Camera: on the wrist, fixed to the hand. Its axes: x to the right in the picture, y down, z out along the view.
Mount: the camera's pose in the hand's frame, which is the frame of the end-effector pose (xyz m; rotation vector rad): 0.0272 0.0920 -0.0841 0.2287 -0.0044 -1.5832
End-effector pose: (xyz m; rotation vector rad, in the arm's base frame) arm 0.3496 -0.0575 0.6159 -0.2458 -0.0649 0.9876
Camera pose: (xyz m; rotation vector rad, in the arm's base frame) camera 0.3033 -0.0013 0.5111 0.0619 -0.1186 -0.5821
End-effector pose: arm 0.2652 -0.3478 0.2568 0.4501 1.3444 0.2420
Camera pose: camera 0.1974 -0.2398 0.2608 -0.5044 1.3664 -1.2149
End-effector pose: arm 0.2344 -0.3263 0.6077 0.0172 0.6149 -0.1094
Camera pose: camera 0.2180 -0.2334 0.5218 -0.2555 0.4806 -1.7076
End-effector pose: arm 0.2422 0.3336 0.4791 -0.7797 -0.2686 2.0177
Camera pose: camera 0.2209 0.2961 0.3590 -0.1928 -0.4454 0.5216
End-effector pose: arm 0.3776 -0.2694 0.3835 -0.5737 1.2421 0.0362
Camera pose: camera 0.2825 -0.2341 0.3061 -1.1977 0.4952 -1.3947
